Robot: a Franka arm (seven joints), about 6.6 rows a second.
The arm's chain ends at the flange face. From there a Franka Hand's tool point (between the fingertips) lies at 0.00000 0.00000 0.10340 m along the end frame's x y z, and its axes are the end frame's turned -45 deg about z.
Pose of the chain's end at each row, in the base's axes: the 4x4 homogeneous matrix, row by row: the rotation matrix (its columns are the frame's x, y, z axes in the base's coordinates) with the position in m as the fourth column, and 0 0 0 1 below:
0.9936 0.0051 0.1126 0.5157; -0.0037 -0.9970 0.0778 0.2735; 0.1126 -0.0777 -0.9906 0.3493; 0 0 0 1
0.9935 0.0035 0.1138 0.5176; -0.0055 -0.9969 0.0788 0.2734; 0.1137 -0.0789 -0.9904 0.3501; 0 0 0 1
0.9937 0.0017 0.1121 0.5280; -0.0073 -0.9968 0.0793 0.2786; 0.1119 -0.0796 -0.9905 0.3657; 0 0 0 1
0.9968 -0.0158 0.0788 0.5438; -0.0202 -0.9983 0.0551 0.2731; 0.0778 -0.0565 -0.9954 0.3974; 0 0 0 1
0.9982 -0.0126 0.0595 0.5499; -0.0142 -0.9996 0.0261 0.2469; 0.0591 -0.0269 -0.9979 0.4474; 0 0 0 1
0.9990 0.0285 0.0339 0.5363; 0.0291 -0.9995 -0.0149 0.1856; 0.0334 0.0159 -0.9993 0.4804; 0 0 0 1
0.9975 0.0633 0.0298 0.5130; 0.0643 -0.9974 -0.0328 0.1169; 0.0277 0.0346 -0.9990 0.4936; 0 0 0 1
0.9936 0.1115 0.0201 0.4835; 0.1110 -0.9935 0.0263 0.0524; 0.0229 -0.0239 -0.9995 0.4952; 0 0 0 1
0.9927 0.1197 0.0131 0.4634; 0.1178 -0.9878 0.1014 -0.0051; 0.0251 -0.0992 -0.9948 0.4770; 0 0 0 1
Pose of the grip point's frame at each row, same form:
0.6990 0.7062 0.1126 0.5273; 0.7024 -0.7076 0.0778 0.2815; 0.1346 0.0247 -0.9906 0.2469; 0 0 0 1
0.7000 0.7050 0.1138 0.5294; 0.7010 -0.7088 0.0788 0.2815; 0.1362 0.0246 -0.9904 0.2477; 0 0 0 1
0.7014 0.7039 0.1121 0.5396; 0.6997 -0.7100 0.0793 0.2868; 0.1354 0.0228 -0.9905 0.2633; 0 0 0 1
0.7160 0.6937 0.0788 0.5519; 0.6916 -0.7202 0.0551 0.2788; 0.0950 0.0151 -0.9954 0.2945; 0 0 0 1
0.7147 0.6969 0.0595 0.5561; 0.6968 -0.7169 0.0261 0.2496; 0.0608 0.0228 -0.9979 0.3442; 0 0 0 1
0.6862 0.7266 0.0339 0.5398; 0.7273 -0.6862 -0.0149 0.1841; 0.0124 0.0349 -0.9993 0.3771; 0 0 0 1
0.6606 0.7501 0.0298 0.5161; 0.7507 -0.6598 -0.0328 0.1135; -0.0049 0.0441 -0.9990 0.3903; 0 0 0 1
0.6237 0.7814 0.0201 0.4856; 0.7810 -0.6240 0.0263 0.0551; 0.0331 -0.0007 -0.9995 0.3919; 0 0 0 1
0.6173 0.7866 0.0131 0.4648; 0.7818 -0.6152 0.1014 0.0054; 0.0879 -0.0524 -0.9948 0.3741; 0 0 0 1

